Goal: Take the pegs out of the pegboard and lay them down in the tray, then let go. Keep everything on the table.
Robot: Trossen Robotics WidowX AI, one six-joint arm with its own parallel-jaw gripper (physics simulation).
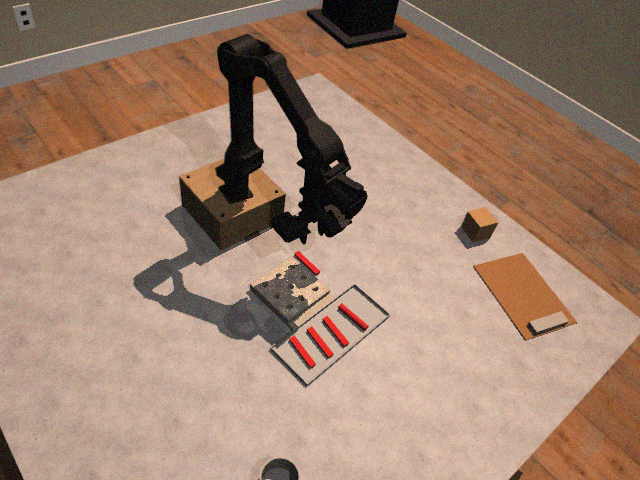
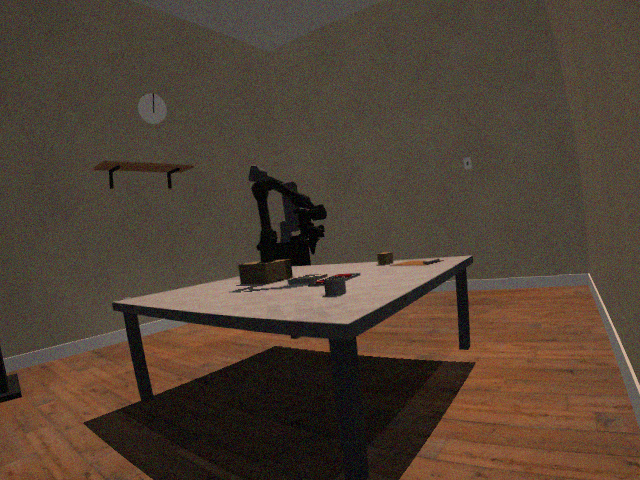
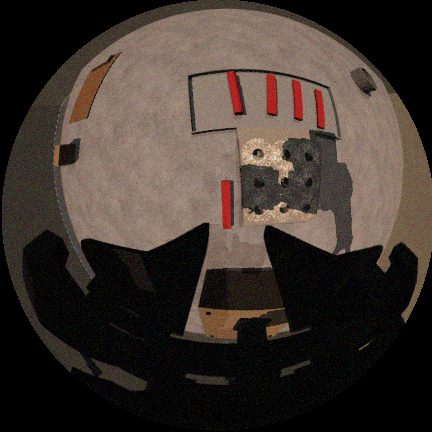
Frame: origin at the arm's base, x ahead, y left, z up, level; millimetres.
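Where they show: gripper, between the fingertips: (image 1: 311, 239) (image 2: 310, 255) (image 3: 236, 229); arm's base, origin of its link: (image 1: 236, 192) (image 2: 267, 261) (image 3: 250, 324).
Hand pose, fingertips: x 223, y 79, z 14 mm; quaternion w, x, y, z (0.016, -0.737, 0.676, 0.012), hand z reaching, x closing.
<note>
Each offset is from my fingertips to the top centre of the thing.
The pegboard {dx +48, dy -69, dz -88 mm} (image 1: 318, 295) (image 3: 272, 196) lies flat, and its visible holes are empty. Four red pegs lie apart on the tray {dx +176, dy -41, dz -102 mm} (image 1: 369, 304) (image 3: 210, 105): one peg {dx +190, dy -127, dz -101 mm} (image 1: 302, 351) (image 3: 320, 109) near one end, a second peg {dx +188, dy -81, dz -101 mm} (image 1: 320, 342) (image 3: 297, 100), a third peg {dx +181, dy -36, dz -101 mm} (image 1: 336, 331) (image 3: 271, 94), and a fourth peg {dx +169, dy +19, dz -94 mm} (image 1: 353, 316) (image 3: 235, 93) set slightly askew. Another red peg {dx -15, dy +9, dz -103 mm} (image 1: 307, 262) (image 3: 227, 204) lies flat on the table beside the pegboard, outside the tray. My gripper (image 1: 314, 238) (image 3: 236, 229) is open and empty, above the table on the arm's side of that peg.
The arm stands on a wooden box (image 1: 206, 211) (image 2: 264, 272) (image 3: 240, 287). A small wooden cube {dx +96, dy +482, dz -52 mm} (image 1: 479, 224) (image 2: 384, 258) (image 3: 69, 152) and a brown clipboard {dx +311, dy +447, dz -97 mm} (image 1: 522, 291) (image 3: 95, 90) lie off to one side. A grey cup {dx +402, dy -304, dz -57 mm} (image 1: 279, 469) (image 2: 334, 286) (image 3: 363, 81) stands beyond the tray.
</note>
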